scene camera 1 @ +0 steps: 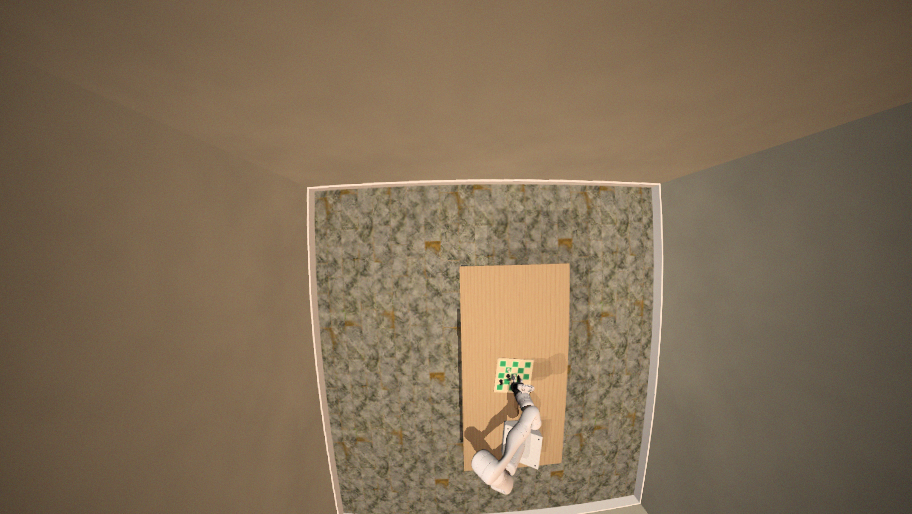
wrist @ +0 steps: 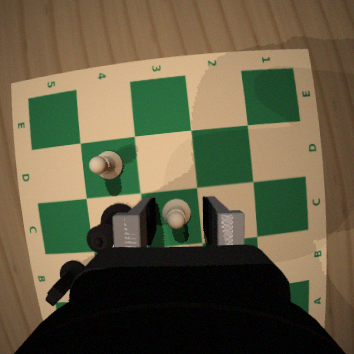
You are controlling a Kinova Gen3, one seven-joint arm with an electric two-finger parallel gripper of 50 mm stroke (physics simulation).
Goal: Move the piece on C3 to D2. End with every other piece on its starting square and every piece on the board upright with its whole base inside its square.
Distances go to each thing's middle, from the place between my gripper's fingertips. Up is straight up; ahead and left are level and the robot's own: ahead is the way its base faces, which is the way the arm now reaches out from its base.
Scene:
I see my gripper 1 cm to the right of the chessboard (scene camera 1: pixel 523 367) and 1 cm above it.

